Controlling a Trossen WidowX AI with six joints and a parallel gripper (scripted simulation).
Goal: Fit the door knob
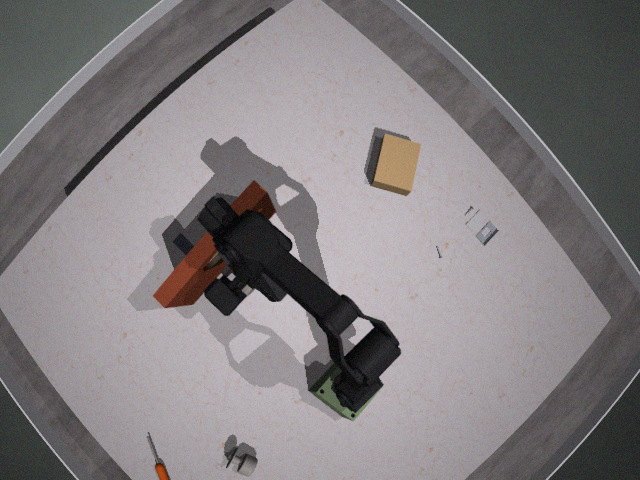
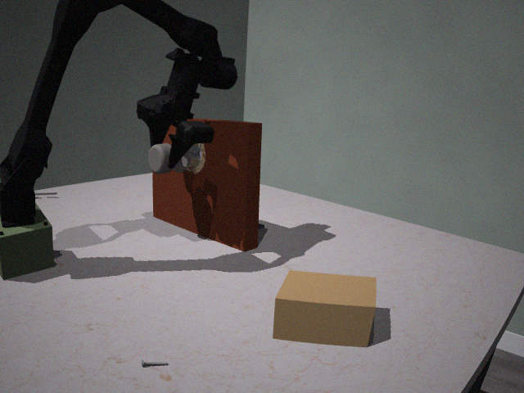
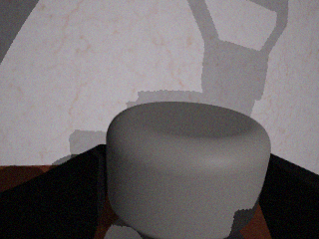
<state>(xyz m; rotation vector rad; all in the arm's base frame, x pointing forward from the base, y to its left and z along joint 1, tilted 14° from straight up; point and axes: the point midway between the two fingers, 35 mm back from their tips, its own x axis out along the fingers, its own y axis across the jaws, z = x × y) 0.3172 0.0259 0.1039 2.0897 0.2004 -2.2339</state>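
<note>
The grey latch socket lies 90 mm ahead of my hand, 30 mm below it and 20 mm to the left of it. From my hand the other things lie so: orange screwdriver: 550 mm to the left, 210 mm behind, 180 mm below; red-brown wooden door panel: 90 mm ahead, 50 mm below, 20 mm to the left; tan box: 420 mm to the right, 160 mm below.
</note>
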